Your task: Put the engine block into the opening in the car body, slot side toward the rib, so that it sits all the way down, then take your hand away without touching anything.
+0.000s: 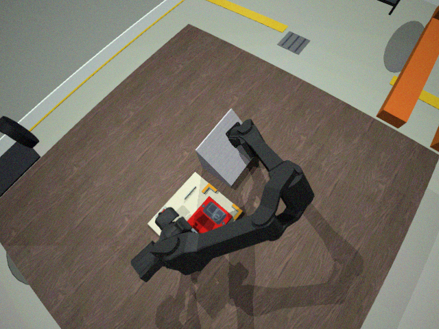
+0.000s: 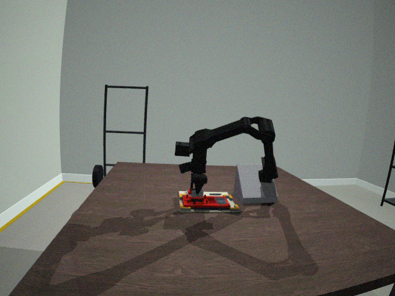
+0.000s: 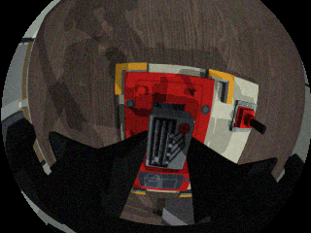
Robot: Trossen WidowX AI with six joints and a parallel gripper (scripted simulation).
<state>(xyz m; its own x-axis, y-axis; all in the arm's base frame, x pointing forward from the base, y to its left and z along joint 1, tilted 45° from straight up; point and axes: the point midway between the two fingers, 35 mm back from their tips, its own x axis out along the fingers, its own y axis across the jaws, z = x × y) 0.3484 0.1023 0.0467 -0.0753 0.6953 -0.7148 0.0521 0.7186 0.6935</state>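
Right now the grey engine block is 10 mm below my gripper tip. Round my gripper tip: black post 10 mm ahead, 130 mm to the right, 30 mm below.
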